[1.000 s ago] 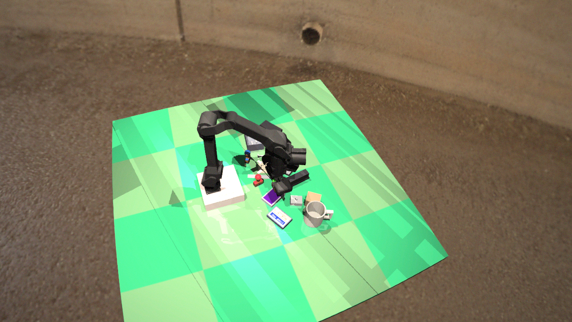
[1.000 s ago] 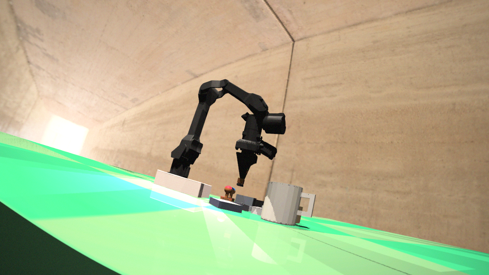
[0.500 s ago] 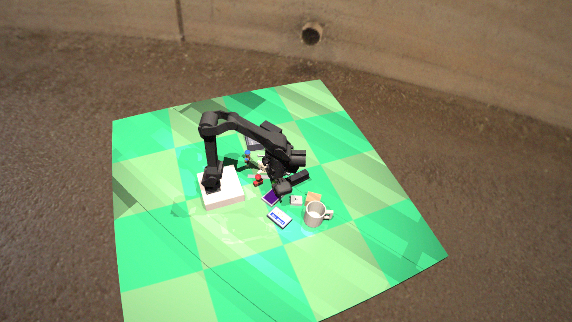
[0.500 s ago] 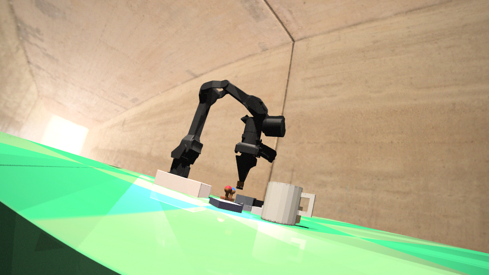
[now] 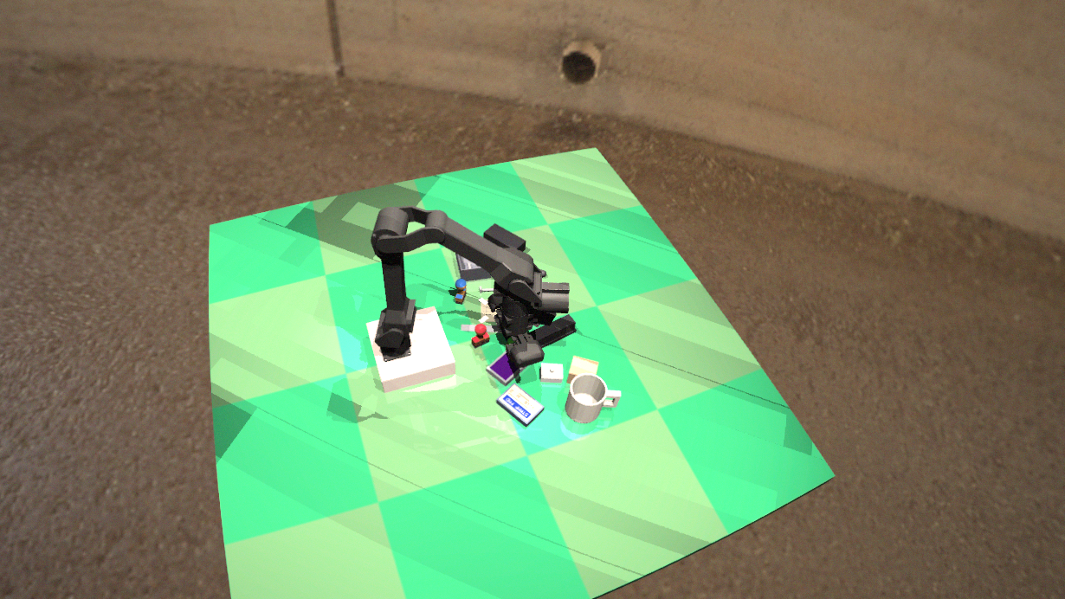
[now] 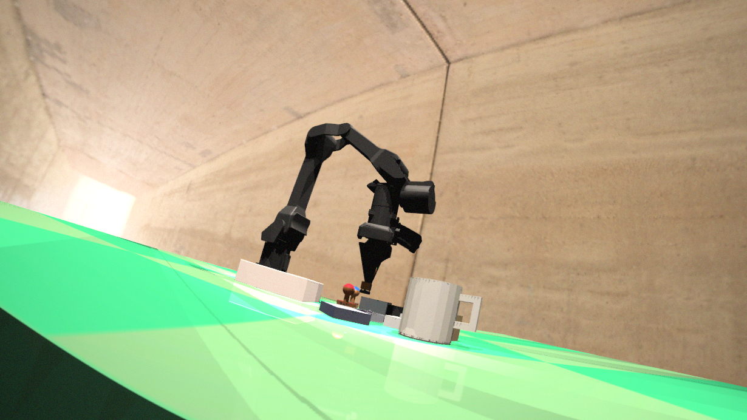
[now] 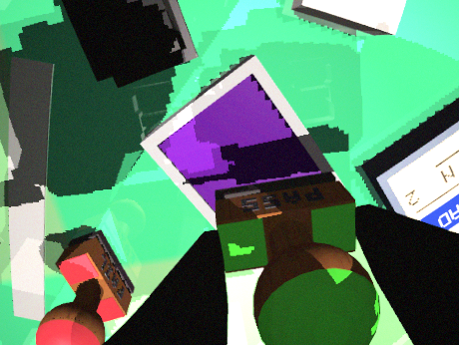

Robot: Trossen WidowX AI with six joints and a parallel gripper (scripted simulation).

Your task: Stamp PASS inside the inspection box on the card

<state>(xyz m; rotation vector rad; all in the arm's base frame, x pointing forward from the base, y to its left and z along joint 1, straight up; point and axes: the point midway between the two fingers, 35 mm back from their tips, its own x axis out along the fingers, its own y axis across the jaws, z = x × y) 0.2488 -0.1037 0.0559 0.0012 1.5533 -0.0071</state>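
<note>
Right now my gripper tip is 70 mm above the purple ink pad and 10 mm past it. Also, from my gripper tip: small white block: 80 mm ahead, 60 mm below, 50 mm to the right; then red-knobbed stamp: 90 mm to the left, 50 mm below, 50 mm behind; then green stamp: right at my gripper tip.
</note>
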